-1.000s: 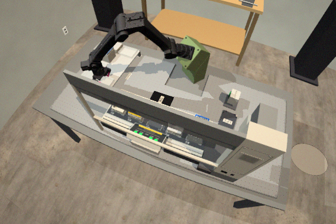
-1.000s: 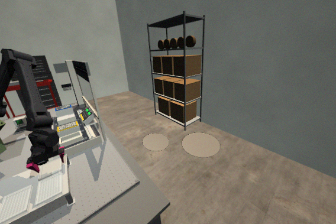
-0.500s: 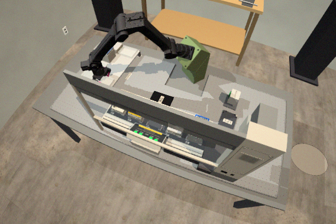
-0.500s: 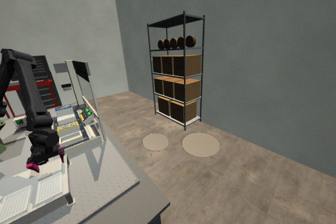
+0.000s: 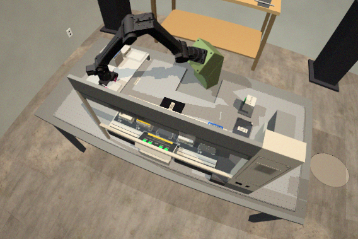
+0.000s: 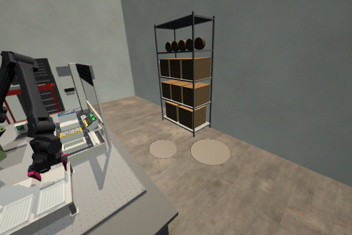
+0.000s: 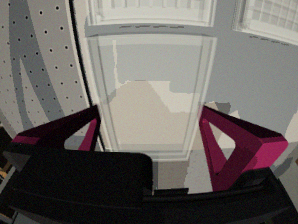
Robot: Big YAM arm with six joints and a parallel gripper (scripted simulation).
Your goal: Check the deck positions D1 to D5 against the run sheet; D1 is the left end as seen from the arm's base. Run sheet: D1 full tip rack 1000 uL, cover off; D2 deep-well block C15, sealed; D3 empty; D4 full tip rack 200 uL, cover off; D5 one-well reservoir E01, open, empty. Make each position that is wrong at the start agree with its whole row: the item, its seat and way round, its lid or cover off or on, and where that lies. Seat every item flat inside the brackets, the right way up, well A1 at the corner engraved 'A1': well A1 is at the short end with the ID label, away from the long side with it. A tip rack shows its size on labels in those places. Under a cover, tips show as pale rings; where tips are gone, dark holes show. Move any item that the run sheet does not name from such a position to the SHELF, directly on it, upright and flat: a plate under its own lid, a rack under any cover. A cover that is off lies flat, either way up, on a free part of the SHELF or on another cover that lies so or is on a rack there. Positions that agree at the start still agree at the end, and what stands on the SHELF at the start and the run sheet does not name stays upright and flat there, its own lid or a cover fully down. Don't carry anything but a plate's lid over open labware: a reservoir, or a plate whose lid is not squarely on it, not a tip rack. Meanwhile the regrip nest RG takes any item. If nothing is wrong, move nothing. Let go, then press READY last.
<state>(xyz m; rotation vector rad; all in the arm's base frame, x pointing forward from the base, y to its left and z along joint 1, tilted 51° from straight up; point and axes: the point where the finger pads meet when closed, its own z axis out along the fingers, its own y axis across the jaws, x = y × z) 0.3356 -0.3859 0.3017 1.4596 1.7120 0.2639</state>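
Right now my hand is right at the clear tip-rack cover. Round my hand: yellow-labelled tip rack 340 mm to the left, 120 mm ahead, 20 mm above; one-well reservoir 210 mm to the left, 110 mm ahead, 10 mm below; pale shelf 170 mm behind, 60 mm to the right, 20 mm below.
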